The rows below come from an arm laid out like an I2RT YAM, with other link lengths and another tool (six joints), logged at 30 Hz.
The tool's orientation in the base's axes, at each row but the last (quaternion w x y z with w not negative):
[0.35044, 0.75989, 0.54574, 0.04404]
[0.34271, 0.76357, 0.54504, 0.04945]
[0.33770, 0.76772, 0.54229, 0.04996]
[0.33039, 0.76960, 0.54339, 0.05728]
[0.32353, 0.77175, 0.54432, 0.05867]
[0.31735, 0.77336, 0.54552, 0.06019]
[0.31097, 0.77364, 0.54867, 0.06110]
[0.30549, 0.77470, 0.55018, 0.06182]
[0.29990, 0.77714, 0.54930, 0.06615]
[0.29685, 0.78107, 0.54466, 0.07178]
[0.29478, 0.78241, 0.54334, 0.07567]
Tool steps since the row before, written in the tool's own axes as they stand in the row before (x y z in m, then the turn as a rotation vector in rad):
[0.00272, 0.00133, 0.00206, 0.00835, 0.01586, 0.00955]
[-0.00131, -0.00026, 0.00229, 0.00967, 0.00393, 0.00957]
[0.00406, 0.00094, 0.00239, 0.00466, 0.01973, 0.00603]
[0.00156, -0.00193, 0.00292, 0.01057, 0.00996, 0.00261]
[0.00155, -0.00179, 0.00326, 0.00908, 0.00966, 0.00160]
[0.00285, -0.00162, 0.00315, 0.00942, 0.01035, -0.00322]
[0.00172, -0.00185, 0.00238, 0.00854, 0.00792, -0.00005]
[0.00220, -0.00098, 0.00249, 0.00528, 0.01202, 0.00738]
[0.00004, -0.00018, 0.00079, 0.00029, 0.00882, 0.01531]
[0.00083, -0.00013, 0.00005, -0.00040, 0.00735, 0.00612]
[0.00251, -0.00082, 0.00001, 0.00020, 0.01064, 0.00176]
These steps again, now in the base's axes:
[0.00308, 0.00113, -0.00163, 0.02030, 0.00004, -0.00059]
[0.00030, -0.00217, -0.00150, 0.01131, 0.00321, -0.00789]
[0.00346, 0.00224, -0.00247, 0.02033, -0.00239, 0.00533]
[0.00039, 0.00043, -0.00379, 0.01338, 0.00617, 0.00080]
[0.00063, 0.00030, -0.00397, 0.01209, 0.00536, 0.00181]
[0.00121, 0.00150, -0.00412, 0.01067, 0.00757, 0.00592]
[0.00021, 0.00092, -0.00334, 0.00974, 0.00598, 0.00227]
[0.00113, 0.00115, -0.00307, 0.01502, -0.00079, -0.00071]
[0.00021, -0.00024, -0.00075, 0.01391, -0.00768, -0.00774]
[0.00025, 0.00075, -0.00029, 0.00845, -0.00441, -0.00091]
[0.00034, 0.00244, -0.00096, 0.00942, -0.00300, 0.00431]

